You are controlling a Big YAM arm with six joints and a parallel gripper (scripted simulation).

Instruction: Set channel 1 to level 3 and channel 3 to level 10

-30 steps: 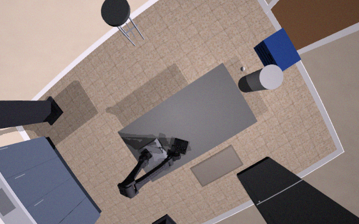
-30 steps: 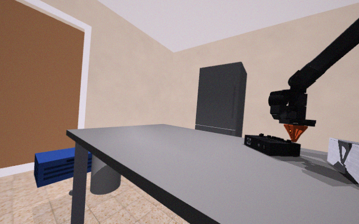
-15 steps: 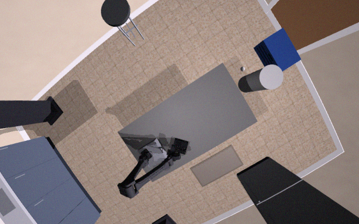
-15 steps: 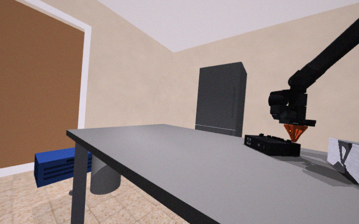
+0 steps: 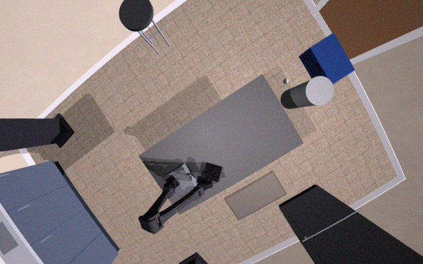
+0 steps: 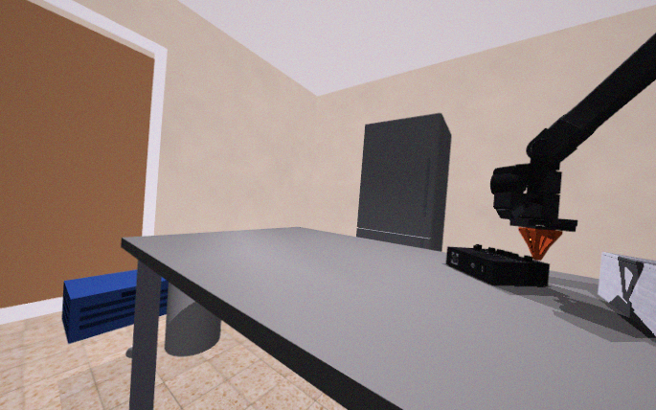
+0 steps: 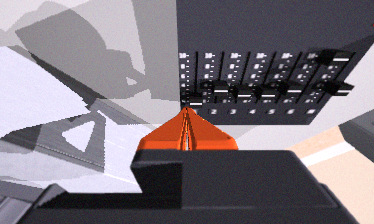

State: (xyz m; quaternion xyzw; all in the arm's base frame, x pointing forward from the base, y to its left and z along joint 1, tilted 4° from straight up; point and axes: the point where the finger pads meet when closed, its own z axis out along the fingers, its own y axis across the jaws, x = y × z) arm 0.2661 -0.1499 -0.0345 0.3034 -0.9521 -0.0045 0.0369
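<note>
Right now my hand is 5 cm short of the channel 3 cap and 3 cm to the left of it. The rest, counted from my hand: channel 1 fader cap: 2 cm ahead.
</note>
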